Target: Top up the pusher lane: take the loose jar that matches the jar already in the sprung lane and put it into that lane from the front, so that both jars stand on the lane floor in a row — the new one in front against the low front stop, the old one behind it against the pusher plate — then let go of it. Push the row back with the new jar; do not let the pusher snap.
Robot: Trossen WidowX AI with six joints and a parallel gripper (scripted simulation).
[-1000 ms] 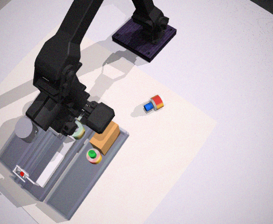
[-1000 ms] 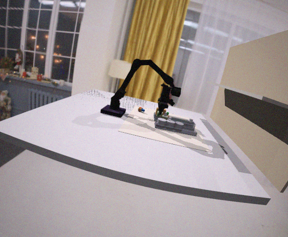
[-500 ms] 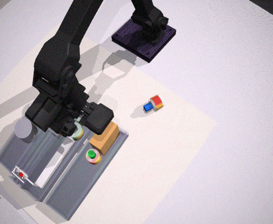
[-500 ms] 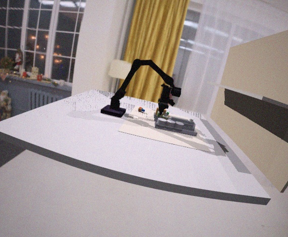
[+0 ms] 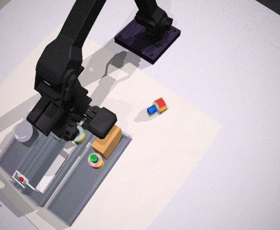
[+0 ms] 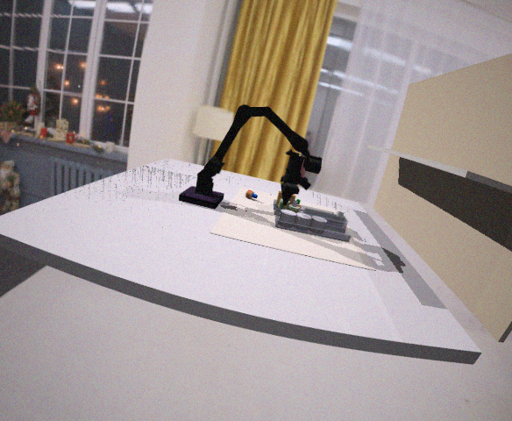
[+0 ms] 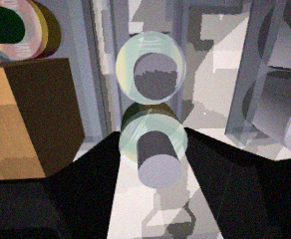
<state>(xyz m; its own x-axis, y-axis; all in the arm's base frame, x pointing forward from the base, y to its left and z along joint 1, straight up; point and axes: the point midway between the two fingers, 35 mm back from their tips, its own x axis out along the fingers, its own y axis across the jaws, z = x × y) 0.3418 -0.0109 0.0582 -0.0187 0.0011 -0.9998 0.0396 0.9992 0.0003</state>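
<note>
My gripper tip is now 80 mm to the right of the orange box, 20 mm short of it and 10 mm above it. The rest, counted from my gripper tip: red mark: 230 mm ahead, 50 mm to the right, 20 mm above; grey rack: 140 mm ahead, 30 mm to the right, 30 mm below.
</note>
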